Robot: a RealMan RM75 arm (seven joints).
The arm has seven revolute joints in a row. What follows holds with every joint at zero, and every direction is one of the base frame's. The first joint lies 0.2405 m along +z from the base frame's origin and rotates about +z. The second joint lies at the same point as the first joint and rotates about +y. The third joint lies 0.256 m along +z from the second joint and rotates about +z. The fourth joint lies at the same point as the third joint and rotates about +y. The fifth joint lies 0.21 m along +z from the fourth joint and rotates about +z. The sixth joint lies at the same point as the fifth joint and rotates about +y. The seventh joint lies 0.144 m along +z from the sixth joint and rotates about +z. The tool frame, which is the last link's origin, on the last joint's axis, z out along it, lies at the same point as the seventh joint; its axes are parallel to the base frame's.
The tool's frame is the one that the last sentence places.
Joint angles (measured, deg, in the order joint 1, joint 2, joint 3, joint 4, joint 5, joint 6, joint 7), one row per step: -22.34, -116.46, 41.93, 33.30, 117.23, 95.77, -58.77; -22.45, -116.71, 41.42, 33.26, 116.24, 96.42, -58.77; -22.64, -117.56, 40.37, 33.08, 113.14, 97.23, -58.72; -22.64, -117.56, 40.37, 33.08, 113.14, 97.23, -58.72; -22.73, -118.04, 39.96, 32.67, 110.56, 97.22, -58.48; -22.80, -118.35, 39.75, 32.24, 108.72, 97.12, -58.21
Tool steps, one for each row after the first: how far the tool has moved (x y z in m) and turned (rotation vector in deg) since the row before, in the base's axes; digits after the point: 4 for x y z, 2 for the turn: 0.0038, 0.0011, 0.0005, 0.62, -1.53, -0.14; 0.0094, 0.0038, 0.0001, 2.22, -3.88, -0.01; 0.0000, 0.0000, 0.0000, 0.00, 0.00, 0.00; 0.0053, 0.0033, 0.0001, 1.92, -2.51, 0.21; 0.0034, 0.0022, -0.0001, 1.34, -1.72, 0.18
